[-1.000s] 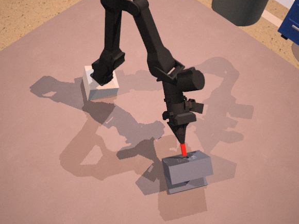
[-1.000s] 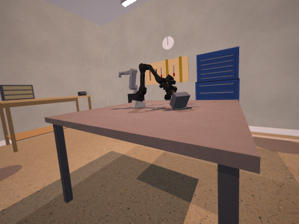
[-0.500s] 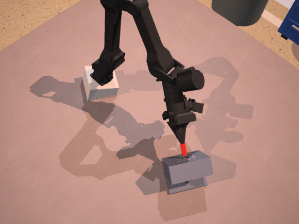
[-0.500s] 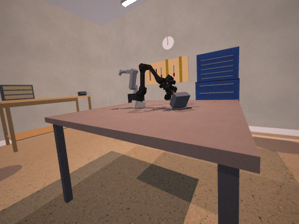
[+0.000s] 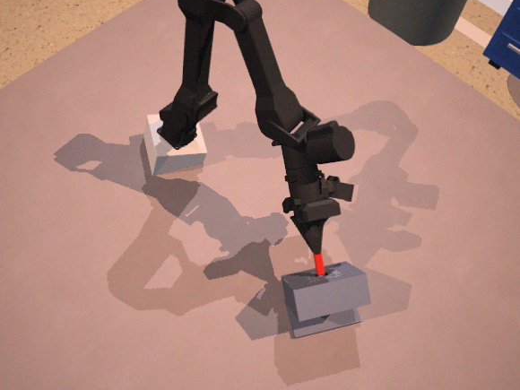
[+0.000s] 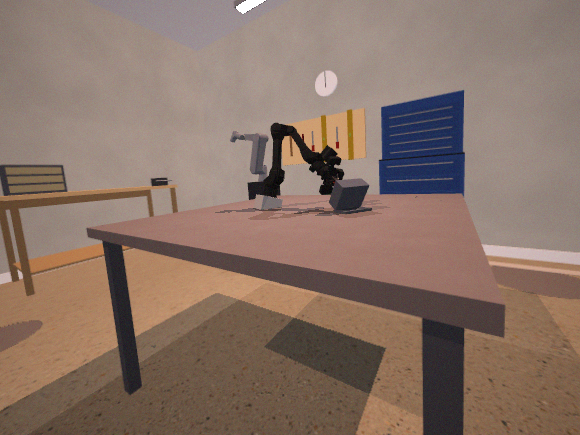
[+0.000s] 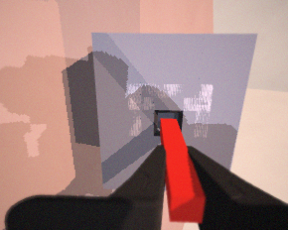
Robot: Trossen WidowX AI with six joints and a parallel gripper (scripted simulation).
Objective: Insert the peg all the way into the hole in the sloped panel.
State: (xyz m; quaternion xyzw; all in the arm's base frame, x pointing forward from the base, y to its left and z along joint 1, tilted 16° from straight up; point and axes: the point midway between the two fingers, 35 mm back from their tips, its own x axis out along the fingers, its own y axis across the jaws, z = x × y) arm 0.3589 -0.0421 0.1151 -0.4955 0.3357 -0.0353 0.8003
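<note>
Right now my hand is 2 cm to the left of the red peg, 2 cm short of it and 2 cm above it.
</note>
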